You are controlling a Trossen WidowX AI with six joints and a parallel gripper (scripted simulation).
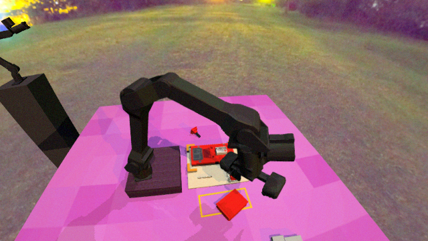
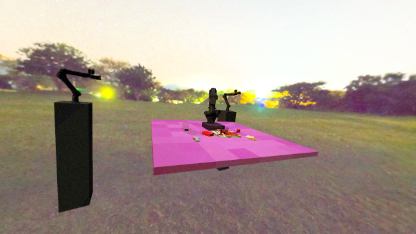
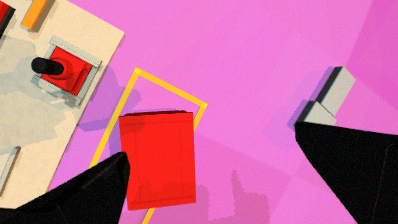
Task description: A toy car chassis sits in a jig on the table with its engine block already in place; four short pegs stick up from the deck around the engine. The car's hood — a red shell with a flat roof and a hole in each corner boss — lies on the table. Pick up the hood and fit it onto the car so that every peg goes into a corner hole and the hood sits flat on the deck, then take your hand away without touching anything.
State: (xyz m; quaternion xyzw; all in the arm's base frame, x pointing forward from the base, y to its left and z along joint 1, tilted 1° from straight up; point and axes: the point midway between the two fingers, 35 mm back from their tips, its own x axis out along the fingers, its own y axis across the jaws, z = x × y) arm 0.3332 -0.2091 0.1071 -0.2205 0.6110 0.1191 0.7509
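My gripper tip is now 50 mm past the red hood, 10 mm to the right of it and 110 mm above it. The rest, counted from my gripper tip: grey piece: 60 mm ahead, 170 mm to the right, 120 mm below; then tan plate: 130 mm ahead, 400 mm to the left, 120 mm below; then wooden stick: 200 mm ahead, 360 mm to the left, 110 mm below.
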